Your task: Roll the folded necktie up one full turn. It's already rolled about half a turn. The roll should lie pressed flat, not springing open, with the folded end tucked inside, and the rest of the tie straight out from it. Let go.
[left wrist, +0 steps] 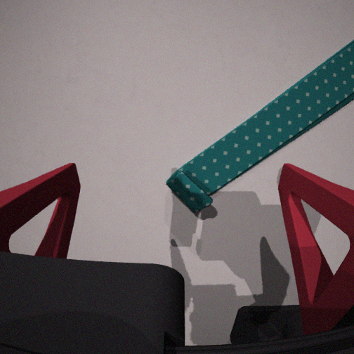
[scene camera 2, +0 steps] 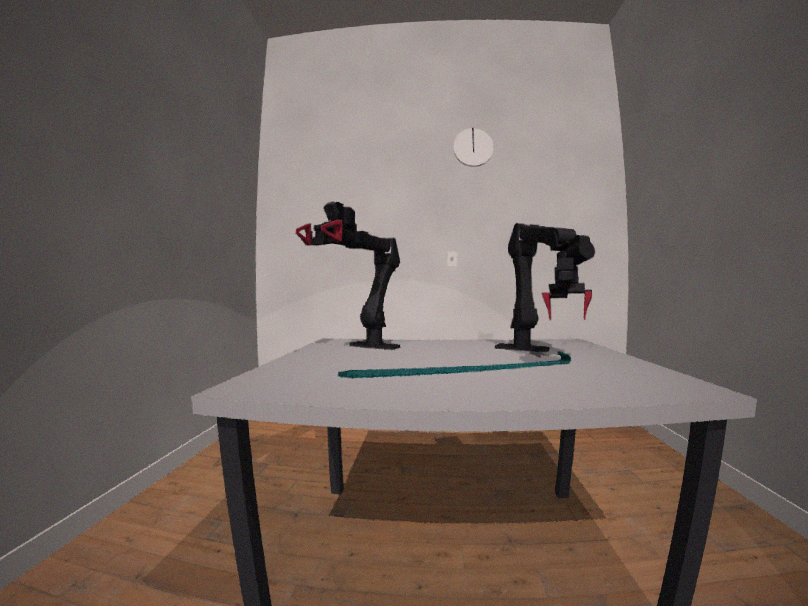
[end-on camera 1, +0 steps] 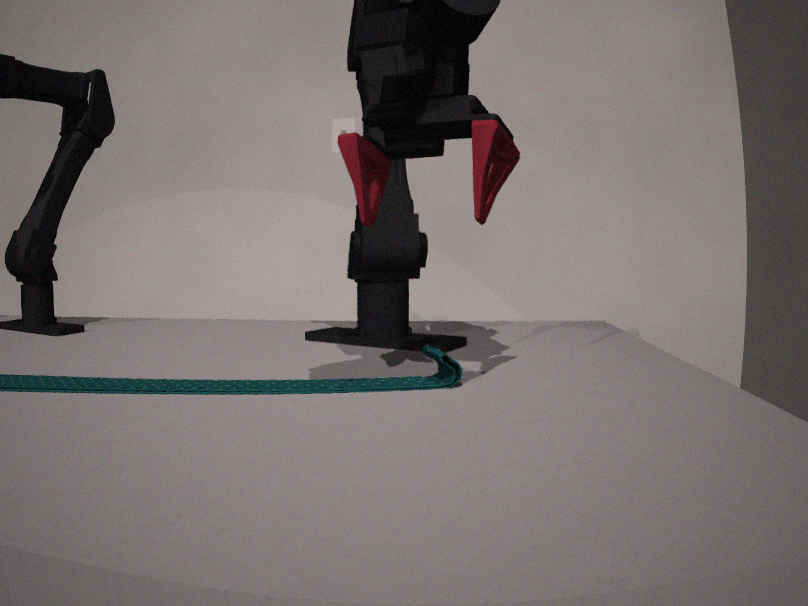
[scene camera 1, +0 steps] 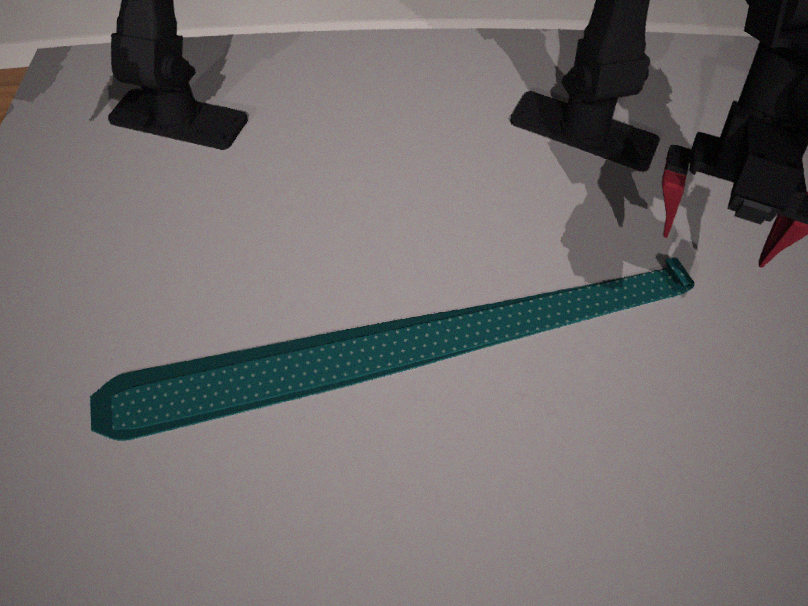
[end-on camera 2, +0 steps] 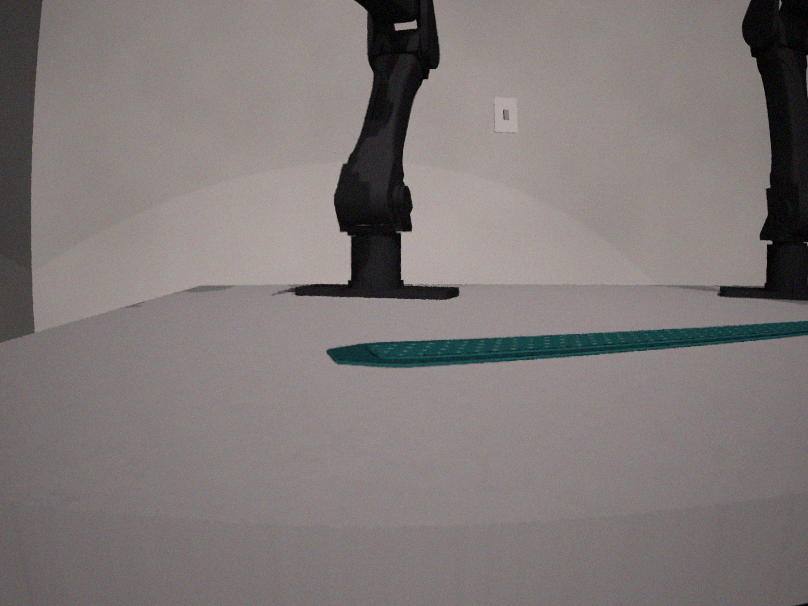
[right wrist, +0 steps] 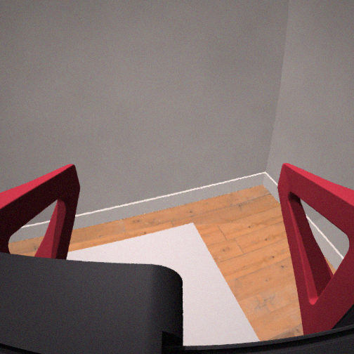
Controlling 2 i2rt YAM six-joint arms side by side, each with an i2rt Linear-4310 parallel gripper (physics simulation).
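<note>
The teal dotted necktie [scene camera 1: 391,352] [scene camera 2: 450,369] [end-on camera 1: 228,386] [end-on camera 2: 535,345] [left wrist: 270,125] lies straight and flat on the table, its wide end at the left in scene camera 1. At its narrow end, the small curl [scene camera 1: 679,273] [scene camera 2: 565,357] [end-on camera 1: 450,370] [left wrist: 190,191] stands up from the table and curves back over the tie, open at its upper edge in end-on camera 1. My left gripper [scene camera 1: 713,251] [scene camera 2: 567,318] [end-on camera 1: 424,223] [left wrist: 179,174] is open and empty, above and beyond the curl. My right gripper [scene camera 2: 318,233] [right wrist: 178,174] is open and empty, raised high, away from the tie.
The grey table [scene camera 1: 391,521] [scene camera 2: 456,397] [end-on camera 1: 391,489] [end-on camera 2: 391,456] carries both arm bases. The left arm's base plate [scene camera 1: 541,120] [end-on camera 1: 332,336] is behind the curled end, and the right arm's base plate [scene camera 1: 215,127] [end-on camera 2: 430,292] is behind the wide end.
</note>
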